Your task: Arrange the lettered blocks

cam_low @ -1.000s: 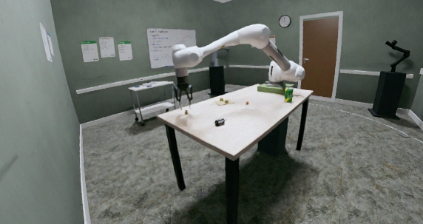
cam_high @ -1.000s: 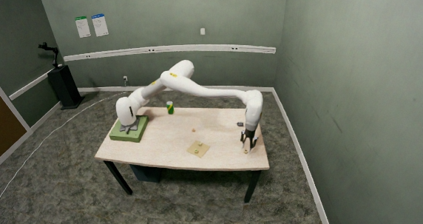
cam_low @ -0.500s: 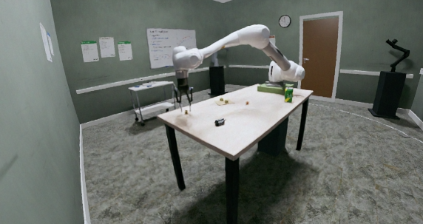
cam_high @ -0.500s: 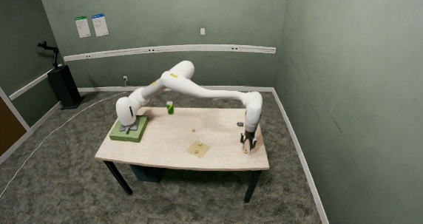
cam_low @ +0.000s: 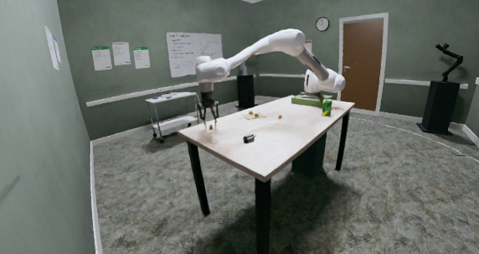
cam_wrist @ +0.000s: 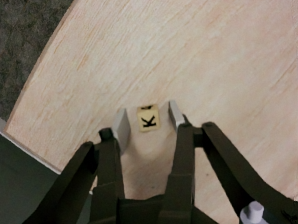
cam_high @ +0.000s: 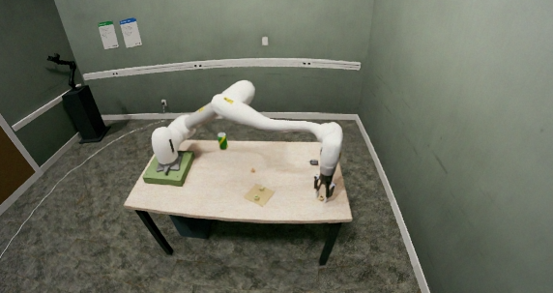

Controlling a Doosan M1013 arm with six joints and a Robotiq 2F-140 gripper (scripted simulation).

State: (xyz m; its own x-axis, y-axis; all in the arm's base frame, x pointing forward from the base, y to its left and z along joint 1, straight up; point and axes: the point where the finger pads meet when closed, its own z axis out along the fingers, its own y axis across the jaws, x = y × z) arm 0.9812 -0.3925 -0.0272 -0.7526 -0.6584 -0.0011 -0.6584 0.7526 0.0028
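Now: the tan mat 36 cm behind my hand, 10 cm to the left of it and 3 cm below it. From my hand the other things lie so: black object 3 cm ahead, 33 cm to the left, 2 cm below; can 60 cm behind, 60 cm to the left, 3 cm above.
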